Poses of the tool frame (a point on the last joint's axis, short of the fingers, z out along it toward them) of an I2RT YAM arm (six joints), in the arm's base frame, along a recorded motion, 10 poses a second.
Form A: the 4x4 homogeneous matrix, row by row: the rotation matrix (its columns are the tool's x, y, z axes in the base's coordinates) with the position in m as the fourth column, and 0 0 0 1 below. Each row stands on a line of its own.
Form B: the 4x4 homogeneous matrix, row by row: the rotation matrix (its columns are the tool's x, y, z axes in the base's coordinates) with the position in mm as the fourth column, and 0 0 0 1 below. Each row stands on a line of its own. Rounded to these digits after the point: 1 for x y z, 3 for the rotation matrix.
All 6 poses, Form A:
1:
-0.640, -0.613, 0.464, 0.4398
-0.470, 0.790, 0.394, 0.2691
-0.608, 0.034, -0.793, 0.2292
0, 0, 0, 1
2:
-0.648, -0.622, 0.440, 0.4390
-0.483, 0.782, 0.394, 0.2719
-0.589, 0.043, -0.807, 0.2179
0, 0, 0, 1
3:
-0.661, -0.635, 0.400, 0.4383
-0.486, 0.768, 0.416, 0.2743
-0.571, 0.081, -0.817, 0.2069
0, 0, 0, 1
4:
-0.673, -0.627, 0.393, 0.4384
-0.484, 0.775, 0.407, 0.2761
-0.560, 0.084, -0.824, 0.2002
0, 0, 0, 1
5:
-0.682, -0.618, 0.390, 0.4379
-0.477, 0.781, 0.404, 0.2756
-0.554, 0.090, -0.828, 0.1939
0, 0, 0, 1
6:
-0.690, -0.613, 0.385, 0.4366
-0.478, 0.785, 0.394, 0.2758
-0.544, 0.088, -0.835, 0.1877
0, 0, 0, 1
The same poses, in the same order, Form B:
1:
-0.640, -0.613, 0.464, 439.8
-0.470, 0.790, 0.394, 269.1
-0.608, 0.034, -0.793, 229.2
0, 0, 0, 1

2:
-0.648, -0.622, 0.440, 439.0
-0.483, 0.782, 0.394, 271.9
-0.589, 0.043, -0.807, 217.9
0, 0, 0, 1

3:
-0.661, -0.635, 0.400, 438.3
-0.486, 0.768, 0.416, 274.3
-0.571, 0.081, -0.817, 206.9
0, 0, 0, 1

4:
-0.673, -0.627, 0.393, 438.4
-0.484, 0.775, 0.407, 276.1
-0.560, 0.084, -0.824, 200.2
0, 0, 0, 1

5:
-0.682, -0.618, 0.390, 437.9
-0.477, 0.781, 0.404, 275.6
-0.554, 0.090, -0.828, 193.9
0, 0, 0, 1

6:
-0.690, -0.613, 0.385, 436.6
-0.478, 0.785, 0.394, 275.8
-0.544, 0.088, -0.835, 187.7
0, 0, 0, 1

